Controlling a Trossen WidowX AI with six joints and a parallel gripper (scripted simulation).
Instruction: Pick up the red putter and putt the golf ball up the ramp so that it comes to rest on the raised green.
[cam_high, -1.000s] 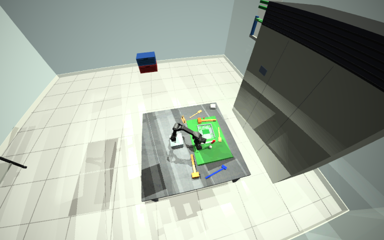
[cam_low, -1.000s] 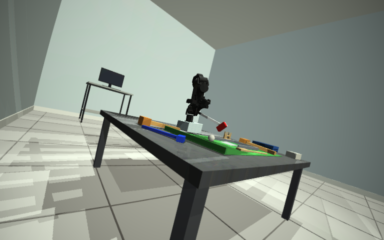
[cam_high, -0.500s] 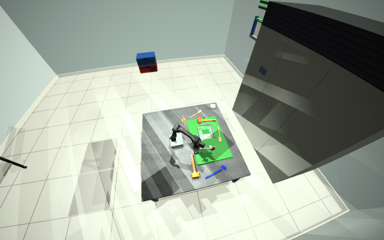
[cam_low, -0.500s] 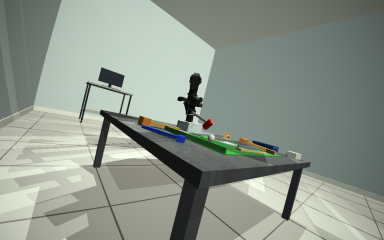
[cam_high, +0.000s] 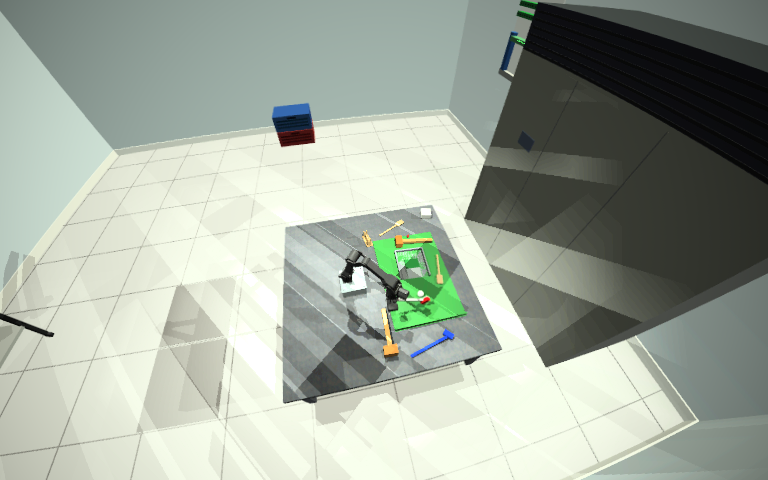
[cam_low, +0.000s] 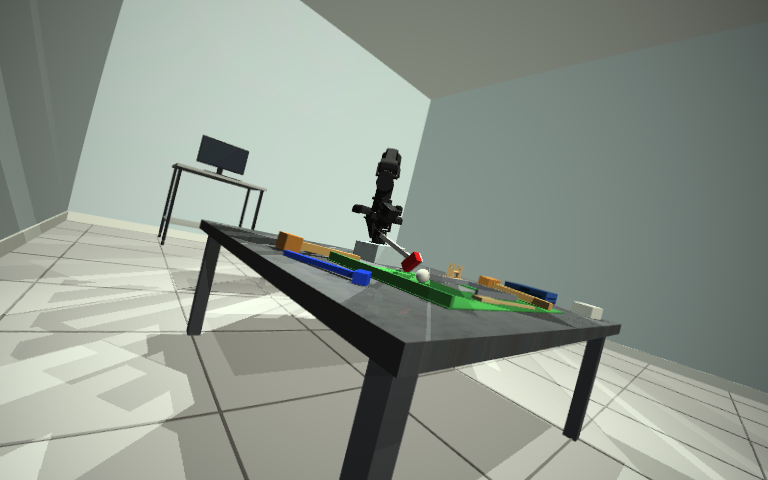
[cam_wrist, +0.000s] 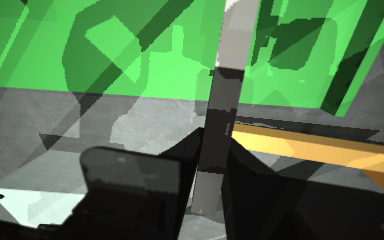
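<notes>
The red putter is 120 mm ahead of my gripper tip and 10 mm to the right of it. Round my gripper tip: white golf ball 220 mm ahead, 50 mm to the left, 70 mm below; green mat 240 mm ahead, 210 mm to the left, 100 mm below; blue putter 200 mm ahead, 280 mm to the right, 80 mm below.
</notes>
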